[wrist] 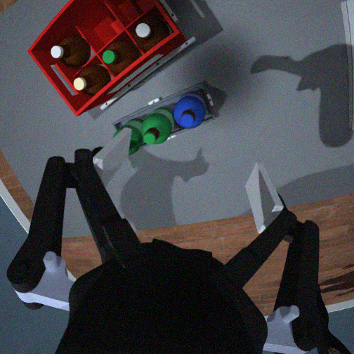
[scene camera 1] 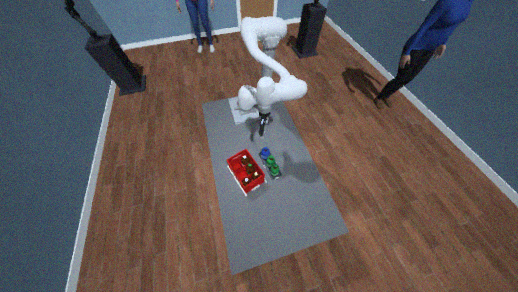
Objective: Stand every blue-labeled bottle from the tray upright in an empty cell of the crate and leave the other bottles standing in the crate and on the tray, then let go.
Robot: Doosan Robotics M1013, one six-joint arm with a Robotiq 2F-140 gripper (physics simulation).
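Places are measured from the arm's base along level axes (x ahead, y left, z up), in centimetres.
Pixels of known places: gripper, between the fingertips: (scene camera 1: 263,129); arm's base, origin of its link: (scene camera 1: 246,107).
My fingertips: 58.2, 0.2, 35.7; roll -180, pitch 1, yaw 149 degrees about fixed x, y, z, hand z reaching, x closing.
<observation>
Ahead of a thing's pixels: the offset from my fingertips to its top centre, as dx, dy, dz. "*": to the spot under its first point. Level surfaces: height alone.
A blue-labeled bottle {+2.9, +1.5, -22.9} (scene camera 1: 265,152) (wrist: 190,111) stands upright at one end of the grey tray {* +25.0, +7.2, -38.7} (scene camera 1: 279,176) (wrist: 116,123). Two green bottles stand beside it in the tray: the middle one {+11.9, +3.2, -22.9} (scene camera 1: 271,161) (wrist: 157,126) and the end one {+20.4, +4.0, -22.9} (scene camera 1: 274,170) (wrist: 134,142), which a finger partly covers in the wrist view. The red crate {* +30.1, -16.9, -36.4} (scene camera 1: 254,189) (wrist: 54,81) holds several brown bottles with white, cream and green caps. Empty cells show along its far side in the wrist view. My gripper (scene camera 1: 262,131) (wrist: 190,158) is open and empty, above the mat and to the blue end of the tray, apart from the bottles.
The crate stands close beside the tray on the grey mat {dz -38.9} (scene camera 1: 280,225) (wrist: 225,150). The white robot base plate (scene camera 1: 243,116) is at the mat's back edge. Two people and two dark pedestals (scene camera 1: 310,30) (scene camera 1: 112,62) stand off the mat.
</observation>
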